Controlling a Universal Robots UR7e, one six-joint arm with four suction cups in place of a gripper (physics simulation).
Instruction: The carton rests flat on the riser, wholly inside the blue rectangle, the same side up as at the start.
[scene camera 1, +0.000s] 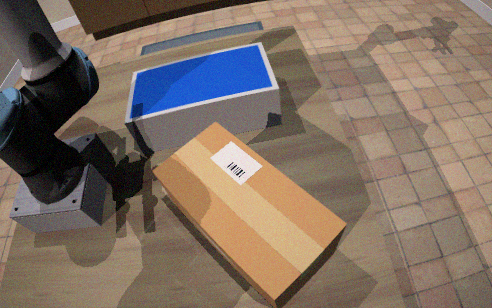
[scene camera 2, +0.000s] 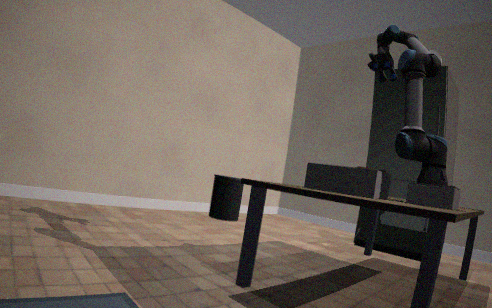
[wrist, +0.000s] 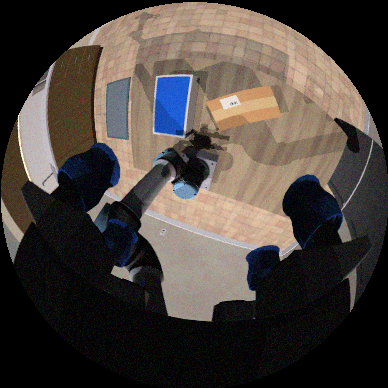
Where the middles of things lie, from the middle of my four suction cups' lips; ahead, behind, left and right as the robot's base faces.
Scene:
My suction cup is 650 mm above the brown carton (scene camera 1: 274, 234), 70 mm short of it and 40 mm to the left of it. Round my suction cup: grey riser (scene camera 2: 375, 184) 660 mm below, 320 mm to the left, 30 mm ahead.

